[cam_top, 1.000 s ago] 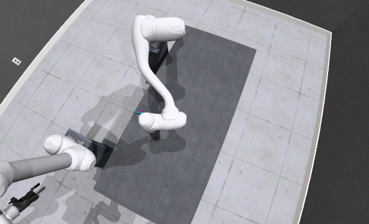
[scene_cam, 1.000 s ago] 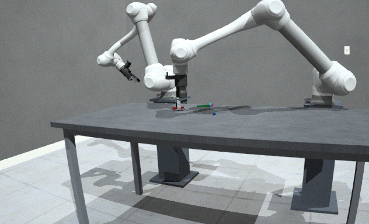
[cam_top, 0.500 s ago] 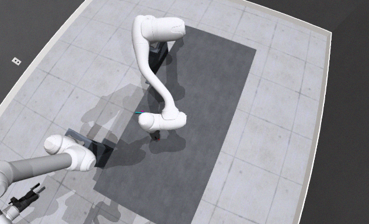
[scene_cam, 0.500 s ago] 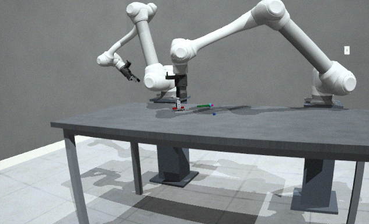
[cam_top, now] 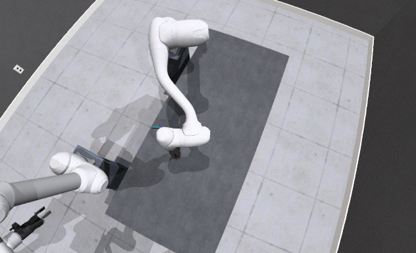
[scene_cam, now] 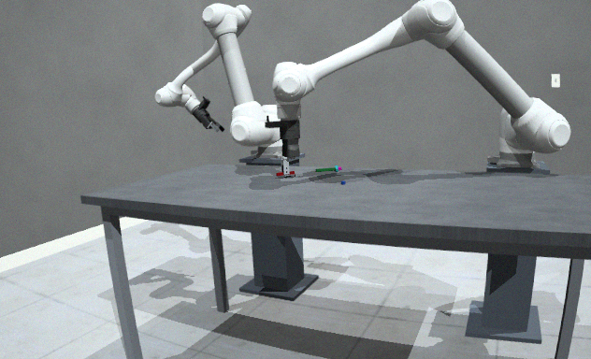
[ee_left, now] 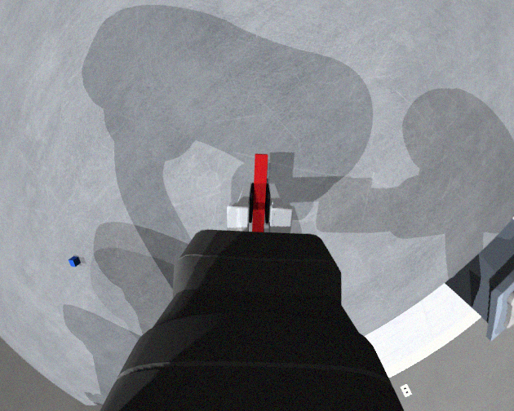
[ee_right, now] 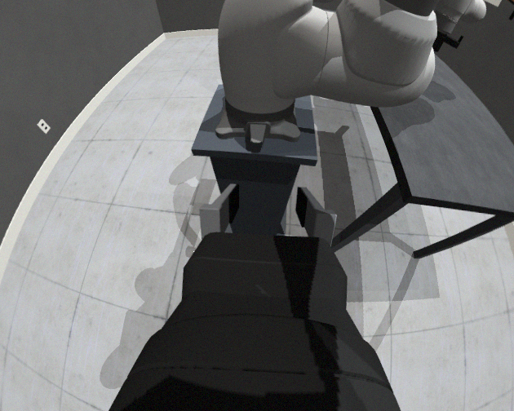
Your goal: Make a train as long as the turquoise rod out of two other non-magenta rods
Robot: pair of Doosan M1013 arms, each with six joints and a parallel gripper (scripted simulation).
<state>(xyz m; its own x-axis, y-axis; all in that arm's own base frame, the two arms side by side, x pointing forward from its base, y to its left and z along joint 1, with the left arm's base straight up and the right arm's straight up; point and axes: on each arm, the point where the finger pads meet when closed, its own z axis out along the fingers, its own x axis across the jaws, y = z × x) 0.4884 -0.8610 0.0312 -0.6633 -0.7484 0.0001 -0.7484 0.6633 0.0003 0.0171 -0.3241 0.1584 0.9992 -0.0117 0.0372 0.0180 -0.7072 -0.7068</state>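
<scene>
The grey rod lies 40 mm behind my left hand, 30 mm to the left of it and 30 mm below it. The rest, counted from my left hand: green rod: 180 mm behind, 70 mm to the left, 30 mm below; turquoise rod: 230 mm behind, 100 mm to the left, 30 mm below; red rod: 20 mm below.
</scene>
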